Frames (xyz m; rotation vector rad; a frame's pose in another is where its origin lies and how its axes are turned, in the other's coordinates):
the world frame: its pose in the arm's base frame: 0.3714 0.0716 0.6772 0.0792 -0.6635 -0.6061
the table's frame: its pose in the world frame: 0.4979 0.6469 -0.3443 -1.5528 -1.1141 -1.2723
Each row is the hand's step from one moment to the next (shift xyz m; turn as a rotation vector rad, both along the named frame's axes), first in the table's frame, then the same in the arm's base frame.
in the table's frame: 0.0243 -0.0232 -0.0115 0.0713 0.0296 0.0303
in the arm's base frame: -0.0313 0.0146 0.0084 0.0038 0.0087 0.0824
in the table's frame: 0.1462 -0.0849 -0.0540 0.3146 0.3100 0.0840
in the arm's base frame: -0.1497 0.0560 0.0771 0.0695 -0.1294 0.4249
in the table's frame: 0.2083 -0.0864 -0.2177 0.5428 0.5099 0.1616
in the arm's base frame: -0.2993 -0.0346 0.0865 0.1196 -0.1939 0.7272
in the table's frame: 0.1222 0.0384 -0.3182 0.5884 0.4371 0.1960
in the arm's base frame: -0.2708 -0.2073 0.0367 0.0874 -0.1091 0.7457
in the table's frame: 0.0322 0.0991 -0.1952 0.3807 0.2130 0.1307
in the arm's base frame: -0.1087 -0.1920 0.0169 0.0247 -0.0150 0.4545
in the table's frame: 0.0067 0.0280 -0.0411 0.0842 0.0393 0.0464
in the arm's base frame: -0.0193 -0.0459 0.0064 0.0144 0.0136 0.1020
